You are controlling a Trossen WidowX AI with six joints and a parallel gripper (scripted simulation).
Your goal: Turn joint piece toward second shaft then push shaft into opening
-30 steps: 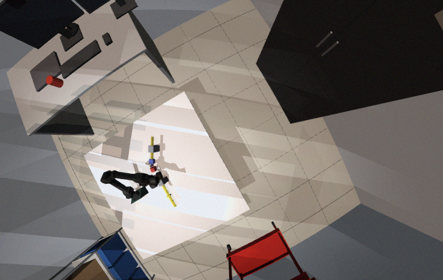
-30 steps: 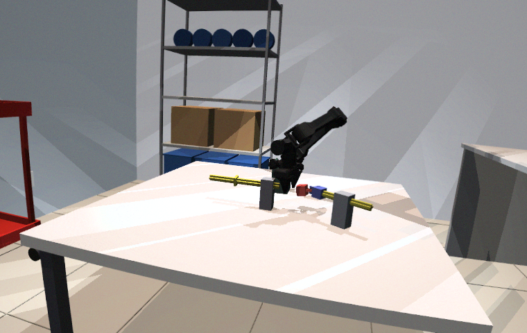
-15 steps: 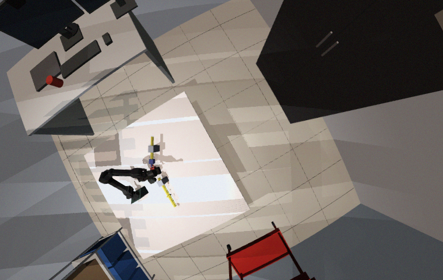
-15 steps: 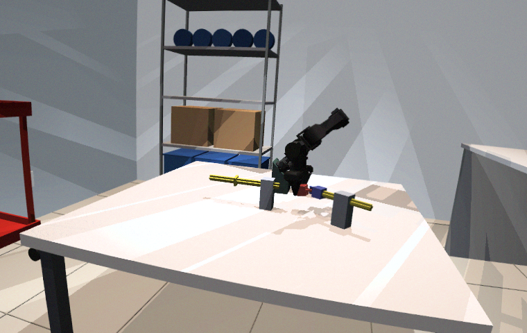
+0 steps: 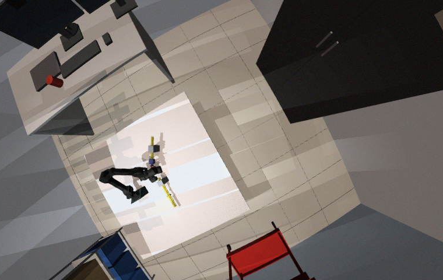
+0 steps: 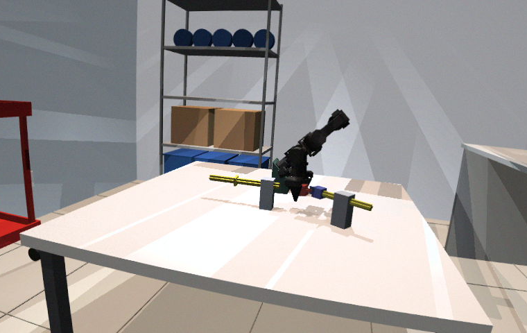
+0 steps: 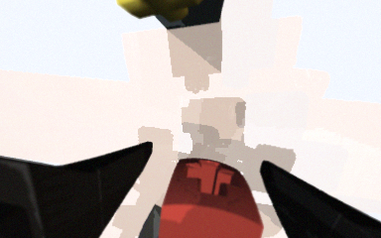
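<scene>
Now: the red joint piece 1 cm to the left of my gripper tip and 4 cm above it.
</scene>
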